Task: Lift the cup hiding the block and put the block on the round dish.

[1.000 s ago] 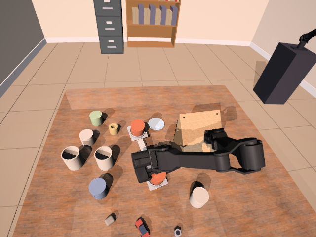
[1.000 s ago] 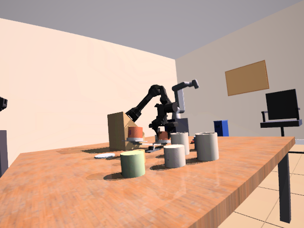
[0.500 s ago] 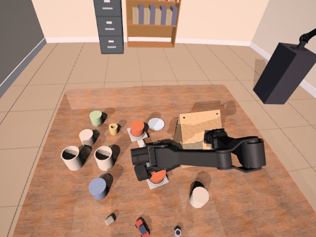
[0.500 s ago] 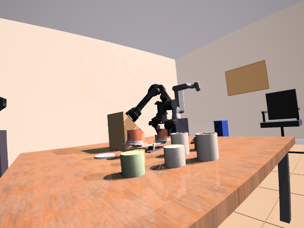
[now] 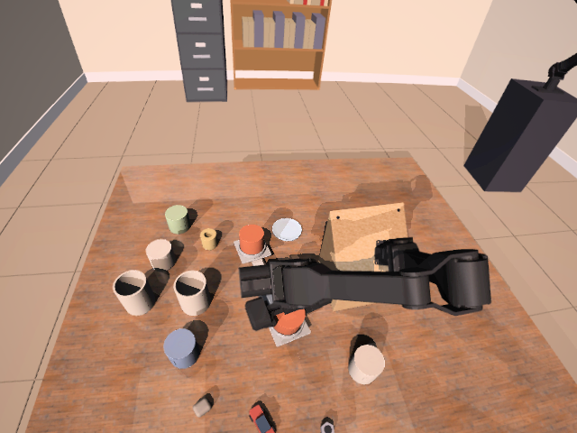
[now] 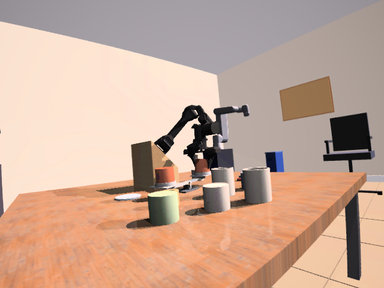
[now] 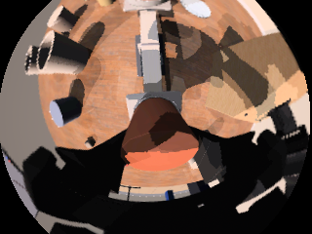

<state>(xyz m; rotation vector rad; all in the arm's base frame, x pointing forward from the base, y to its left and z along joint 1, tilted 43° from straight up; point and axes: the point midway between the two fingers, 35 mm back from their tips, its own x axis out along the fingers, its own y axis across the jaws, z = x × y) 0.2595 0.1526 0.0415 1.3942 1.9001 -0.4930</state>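
Right now the pale block is 10 mm below my gripper tip. The rest, counted from my gripper tip: blue cylinder 260 mm ahead, 60 mm to the left, 40 mm below; then orange cup 270 mm to the right, 90 mm ahead; then toy car 200 mm to the left, 70 mm below, 60 mm ahead.
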